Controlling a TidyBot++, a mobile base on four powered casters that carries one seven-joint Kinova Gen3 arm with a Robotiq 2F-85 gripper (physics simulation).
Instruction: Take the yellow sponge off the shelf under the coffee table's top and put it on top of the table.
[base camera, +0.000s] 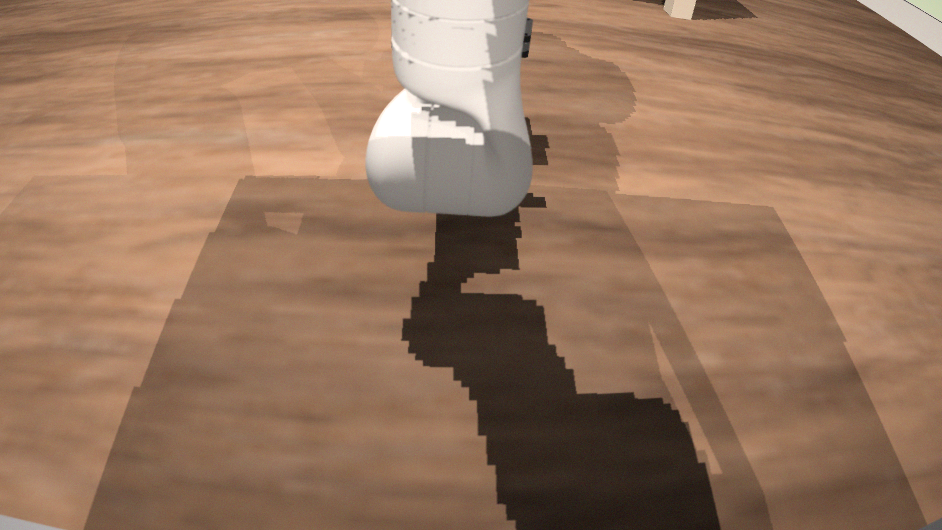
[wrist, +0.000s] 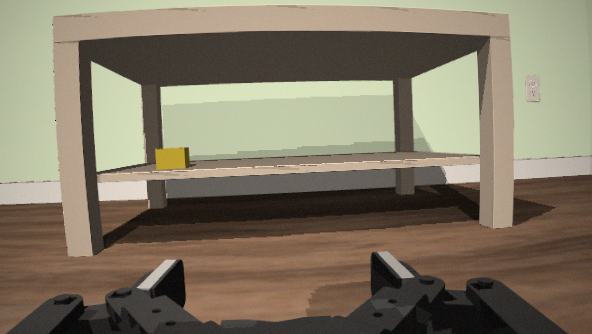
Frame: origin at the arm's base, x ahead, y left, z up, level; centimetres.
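Seen in the pictures: gripper, between the fingertips: (wrist: 278, 277).
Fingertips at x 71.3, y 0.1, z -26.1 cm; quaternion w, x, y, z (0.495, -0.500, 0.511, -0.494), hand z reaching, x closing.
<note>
Offsets run from my fingertips to a thing's top centre. "spot": to the spot under its first point.
The yellow sponge @(dx +64.1, dy +23.3, dz +5.9 cm) (wrist: 172, 158) stands on the lower shelf (wrist: 300, 169) of the coffee table, near the shelf's left end, in the wrist view. The pale wooden coffee table (wrist: 280, 20) is seen from the front at a low height, with its top's front edge across the upper part of the view. The upper surface of the top is hidden. My gripper (wrist: 278, 277) is open and empty, in front of the table and apart from it, with its fingers low in the view. In the base camera view the sponge does not show, and the gripper is hidden behind the arm.
The table's front legs (wrist: 75, 150) (wrist: 496, 135) stand left and right of the shelf opening. A green wall (wrist: 550, 45) with a white baseboard is behind the table. In the base camera view a table leg @(spot: dx +50.7, dy -46.4, dz -11.0 cm) (base camera: 680, 7) shows at the top right, and my arm (base camera: 454, 151) hangs in the upper middle.
</note>
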